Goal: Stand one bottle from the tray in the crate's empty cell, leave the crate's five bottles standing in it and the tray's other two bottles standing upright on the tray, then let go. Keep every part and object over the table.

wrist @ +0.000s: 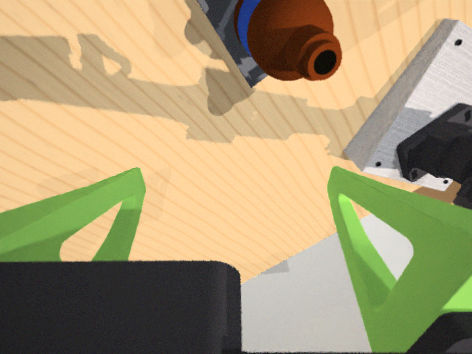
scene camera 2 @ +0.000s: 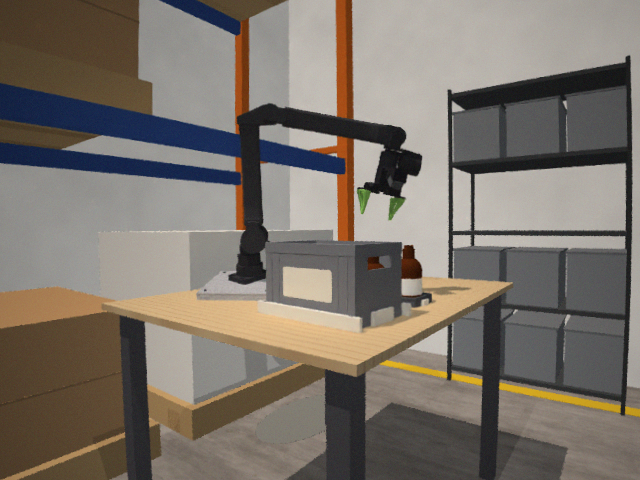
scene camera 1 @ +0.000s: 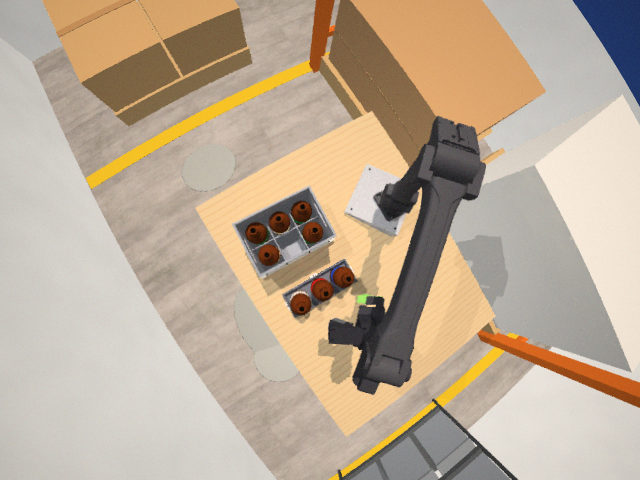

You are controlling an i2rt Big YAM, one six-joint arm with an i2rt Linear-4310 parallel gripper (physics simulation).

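Places are measured from the arm's base along level axes (x ahead, y left, z up), in centimetres.
Where they show: gripper, fingertip midpoint: (wrist: 236, 177) (scene camera 2: 376, 217) (scene camera 1: 362, 310); arm's base, link origin: (wrist: 431, 142) (scene camera 2: 250, 277) (scene camera 1: 389, 204).
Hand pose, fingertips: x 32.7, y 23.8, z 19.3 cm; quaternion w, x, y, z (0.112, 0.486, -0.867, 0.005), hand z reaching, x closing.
Each offset is from my fingertips to the top centre of the thing. "spot": to the spot under its first point. Level surfaces: height alone.
The grey crate @(dz -6.6, dx +8.8, dy -31.8 cm) (scene camera 1: 297, 268) (scene camera 2: 377, 289) holds five brown bottles. Its empty cell @(spot: dz -23.3, dx +9.1, dy -25.3 cm) (scene camera 1: 293, 250) is the middle one of the row nearer the tray. The small grey tray (scene camera 1: 287, 303) (scene camera 2: 425, 298) holds three upright brown bottles: a white-banded bottle @(dz -8.1, dx +15.7, dy -7.3 cm) (scene camera 1: 300, 303) (scene camera 2: 411, 273), a red-banded bottle @(dz -8.1, dx +6.6, dy -7.8 cm) (scene camera 1: 322, 290) in the middle, and a blue-banded bottle @(dz -8.1, dx -2.1, dy -8.3 cm) (scene camera 1: 343, 277) (wrist: 290, 37) at the end nearer the arm's base. My gripper (scene camera 2: 377, 214) (wrist: 236, 177) is open with nothing between its green fingertips. It hangs above the table, higher than the bottles, off to the side of the blue-banded bottle.
The wooden table @(dz -24.1 cm) (scene camera 1: 434, 320) (scene camera 2: 232, 322) carries everything. The arm's metal base plate (scene camera 1: 361, 198) (scene camera 2: 222, 293) (wrist: 395, 115) stands beside the crate. White strips @(spot: dz -22.5, dx +11.3, dy -42.2 cm) (scene camera 2: 310, 316) lie along the crate's foot. A shelf unit (scene camera 2: 450, 206) and cardboard boxes (scene camera 1: 439, 56) stand around the table.
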